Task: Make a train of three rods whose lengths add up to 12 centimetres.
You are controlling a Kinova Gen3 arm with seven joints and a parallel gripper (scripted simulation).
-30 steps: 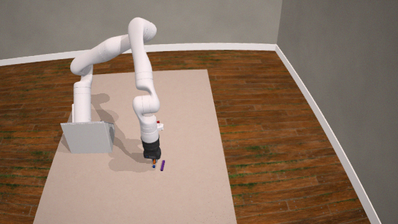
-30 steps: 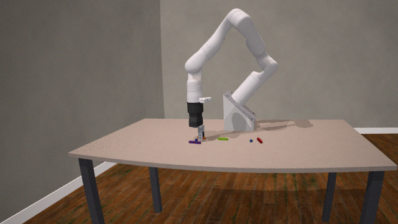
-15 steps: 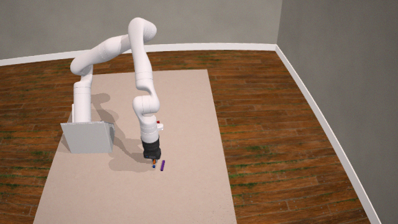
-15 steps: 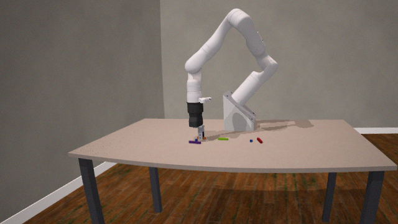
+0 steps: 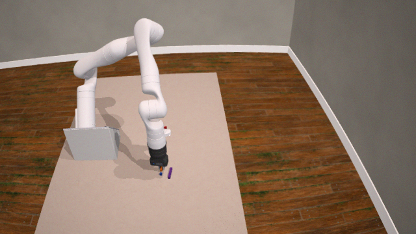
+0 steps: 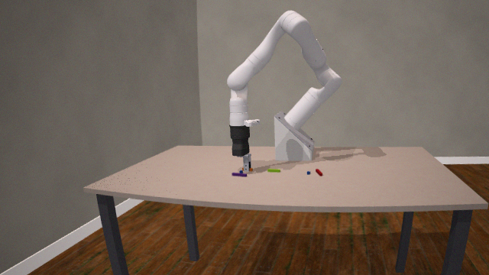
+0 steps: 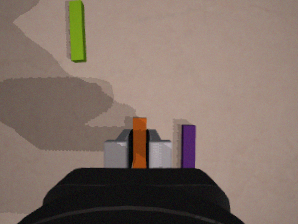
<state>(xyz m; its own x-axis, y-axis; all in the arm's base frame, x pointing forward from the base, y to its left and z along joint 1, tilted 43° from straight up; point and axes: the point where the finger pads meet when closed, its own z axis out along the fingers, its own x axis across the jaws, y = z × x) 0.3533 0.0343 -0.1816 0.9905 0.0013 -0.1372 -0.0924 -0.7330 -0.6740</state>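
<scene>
The orange rod lies 1 cm below my hand. Round my hand: purple rod 4 cm ahead, 3 cm below, 2 cm to the right; then lime rod 10 cm to the left, 4 cm behind, 3 cm below; then red rod 28 cm to the left, 4 cm behind, 3 cm below.
</scene>
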